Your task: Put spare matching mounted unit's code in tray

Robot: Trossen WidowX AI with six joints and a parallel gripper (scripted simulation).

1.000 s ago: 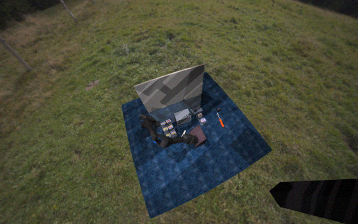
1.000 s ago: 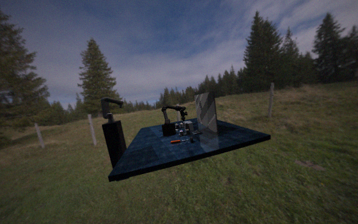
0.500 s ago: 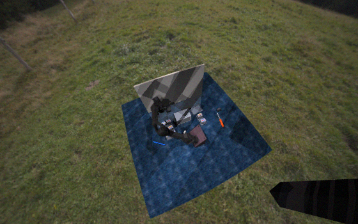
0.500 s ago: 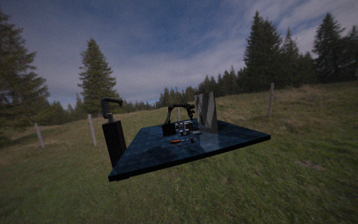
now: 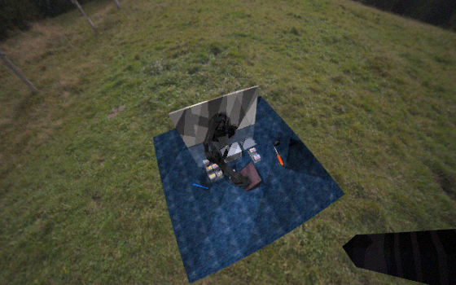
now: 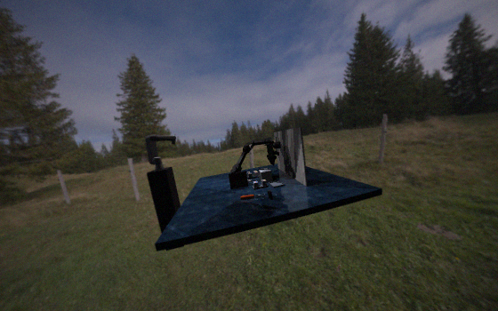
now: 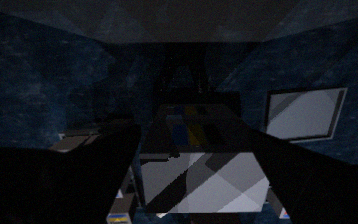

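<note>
Now: gripper tip 220 mm past the grey spare block, 150 mm to the right of it and 90 mm above it. From my gripper tip the other things lie so: mounted unit: 90 mm behind, 80 mm below; then flat grey tray: 200 mm to the right, 130 mm below, 60 mm behind; then blue pen: 330 mm to the left, 230 mm behind, 120 mm below.
</note>
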